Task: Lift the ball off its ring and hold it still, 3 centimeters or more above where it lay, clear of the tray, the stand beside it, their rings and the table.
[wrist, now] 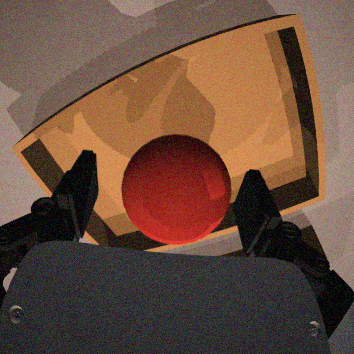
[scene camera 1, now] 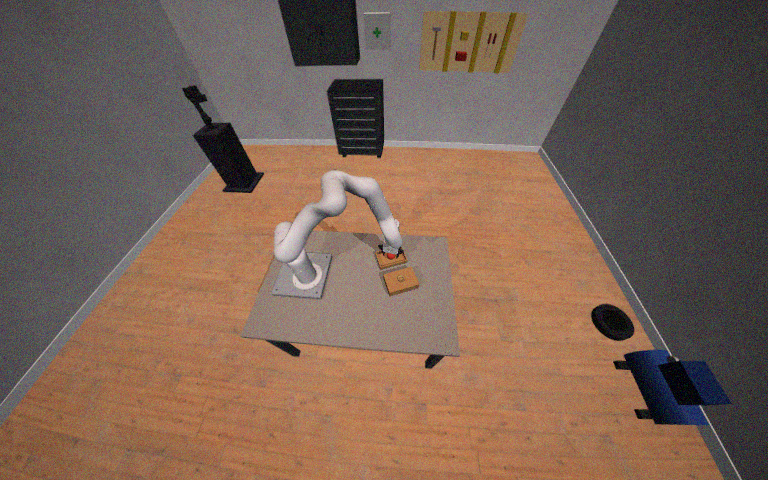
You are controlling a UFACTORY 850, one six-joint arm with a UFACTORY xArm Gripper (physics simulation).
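A red ball (scene camera 1: 391,256) (wrist: 176,190) lies in the orange-brown walled tray (scene camera 1: 390,264) (wrist: 311,100); the ring under it is hidden. My gripper (scene camera 1: 391,253) (wrist: 169,180) is open, directly over the tray. In the wrist view its two black fingers stand on either side of the ball, with a gap on each side. How high the fingertips are against the ball is hard to tell. The flat orange-brown stand (scene camera 1: 408,282) is beside the tray, with a small ring (scene camera 1: 400,278) on its top.
The tray and stand rest on the grey table (scene camera 1: 362,316), toward its right side, with a narrow gap between them. The arm's base plate (scene camera 1: 284,285) is at the table's left. The tray's raised walls surround the ball.
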